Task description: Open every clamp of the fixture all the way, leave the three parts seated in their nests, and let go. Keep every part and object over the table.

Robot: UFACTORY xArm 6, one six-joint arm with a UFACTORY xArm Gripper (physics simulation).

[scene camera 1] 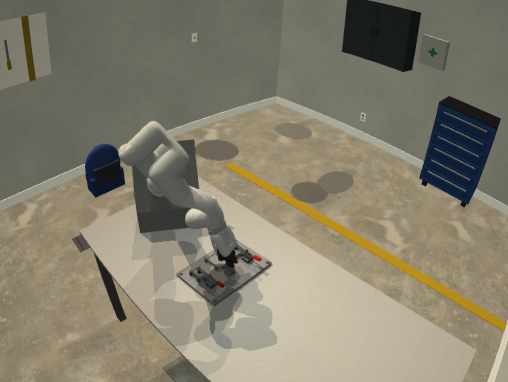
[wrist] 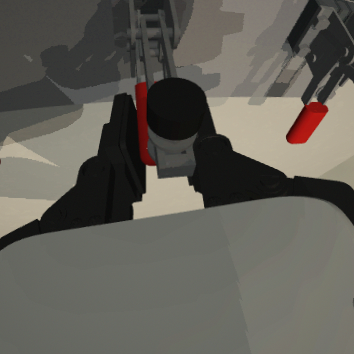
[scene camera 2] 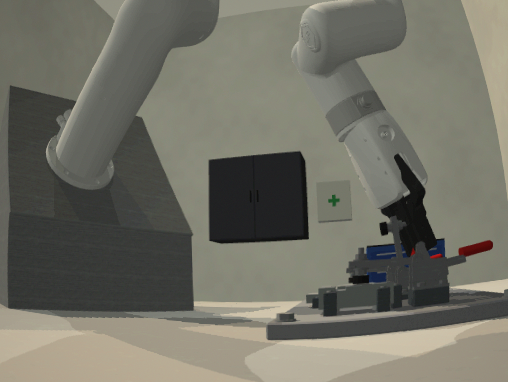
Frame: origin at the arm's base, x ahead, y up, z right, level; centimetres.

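Seen in the pictures: gripper, between the fingertips: (scene camera 1: 233, 265); arm's base, origin of its link: (scene camera 2: 79, 161).
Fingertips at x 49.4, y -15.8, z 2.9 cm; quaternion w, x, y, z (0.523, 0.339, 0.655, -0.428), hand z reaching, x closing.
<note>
Offsets run from my fingertips to a thing's middle. "spot": to the spot under its first point. Level surfaces: height alone.
The fixture plate (scene camera 1: 215, 301) (scene camera 2: 300, 332) lies on the table. My gripper (scene camera 1: 229, 262) (scene camera 2: 419, 249) (wrist: 157, 112) is tilted over the middle clamp, shut on its red handle @(spot: dx -1.0, dy +1.3, dz +0.8 cm) (wrist: 143, 125). The middle clamp's arm (scene camera 2: 397, 240) stands upright; its black-tipped spindle @(dx -3.4, dy +0.8, dz +0.1 cm) (scene camera 2: 384, 228) (wrist: 176, 107) rises close to the fingers and hides part of the handle in the wrist view. The near clamp's arm (scene camera 2: 367, 265) lies level over a grey part @(dx -9.5, dy -4.0, dz +10.9 cm) (scene camera 2: 352, 297); its red handle @(spot: dx +3.5, dy -0.5, dz +11.4 cm) (scene camera 1: 220, 284) (scene camera 2: 475, 247) points outward. The far clamp's red handle @(dx +2.0, dy -1.3, dz -10.8 cm) (scene camera 1: 257, 258) (wrist: 307, 123) points outward. The other parts are too small or hidden to judge.
The table @(dy -7.2 cm) (scene camera 1: 320, 310) extends around the fixture. The arm's dark pedestal (scene camera 1: 165, 220) (scene camera 2: 100, 270) stands behind it. The near and far clamps flank the gripper closely. A blue drawer cabinet (scene camera 1: 460, 150) and a black wall cabinet (scene camera 1: 381, 35) (scene camera 2: 257, 197) are away from the table.
</note>
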